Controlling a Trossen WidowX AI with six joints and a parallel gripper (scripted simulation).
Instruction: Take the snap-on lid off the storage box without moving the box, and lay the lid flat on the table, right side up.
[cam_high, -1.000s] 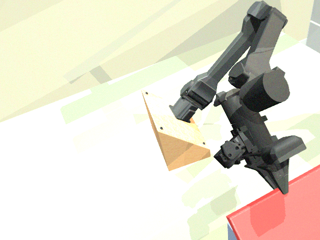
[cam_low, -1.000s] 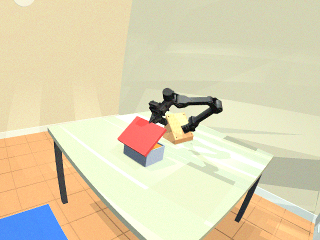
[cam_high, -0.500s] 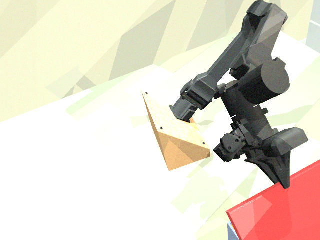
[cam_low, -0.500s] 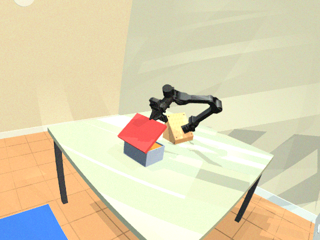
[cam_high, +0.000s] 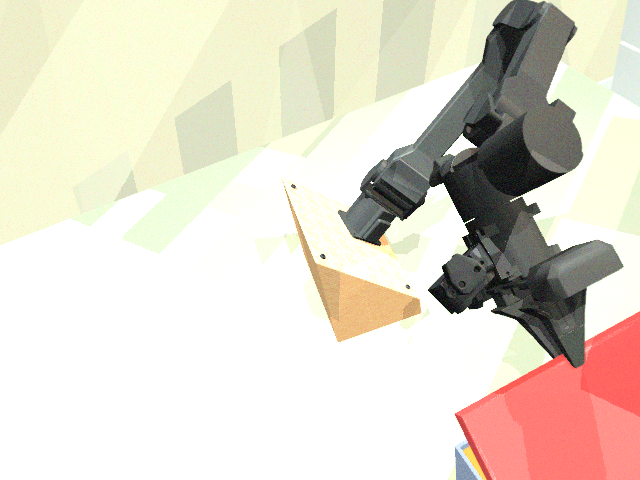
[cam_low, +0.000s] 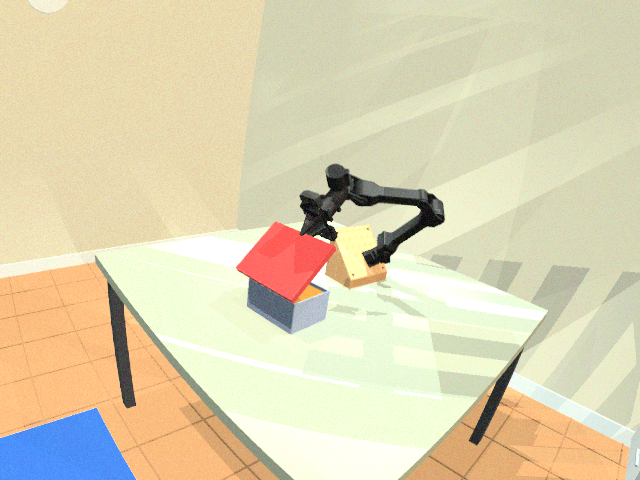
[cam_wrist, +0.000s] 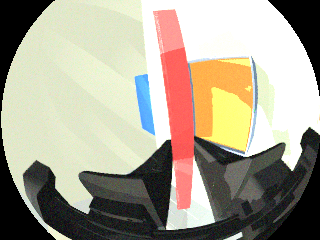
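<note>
The red lid is 7 cm ahead of my gripper tip and 5 cm below it. From my gripper tip the other things lie so: storage box (19 cm below, 3 cm ahead).
</note>
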